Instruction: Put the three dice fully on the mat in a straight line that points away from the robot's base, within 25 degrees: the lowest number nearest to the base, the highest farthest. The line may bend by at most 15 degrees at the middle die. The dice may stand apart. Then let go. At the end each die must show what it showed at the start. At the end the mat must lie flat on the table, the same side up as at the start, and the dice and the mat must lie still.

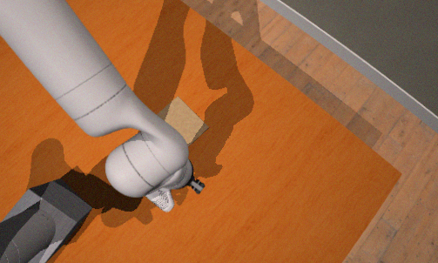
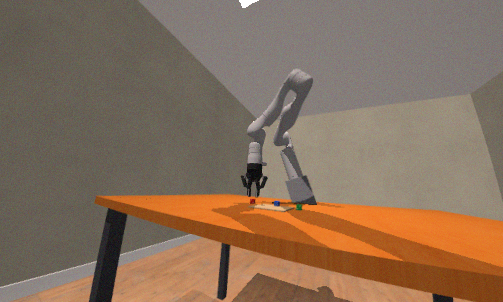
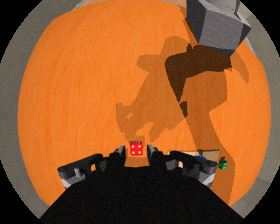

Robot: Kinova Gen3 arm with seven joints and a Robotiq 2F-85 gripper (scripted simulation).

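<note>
My hand is 4 cm above the red die. The rest, counted from my hand: green die: 9 cm ahead, 21 cm to the left, 4 cm below; then blue die: 5 cm ahead, 12 cm to the left, 3 cm below; then tan mat: 10 cm ahead, 11 cm to the left, 4 cm below.
</note>
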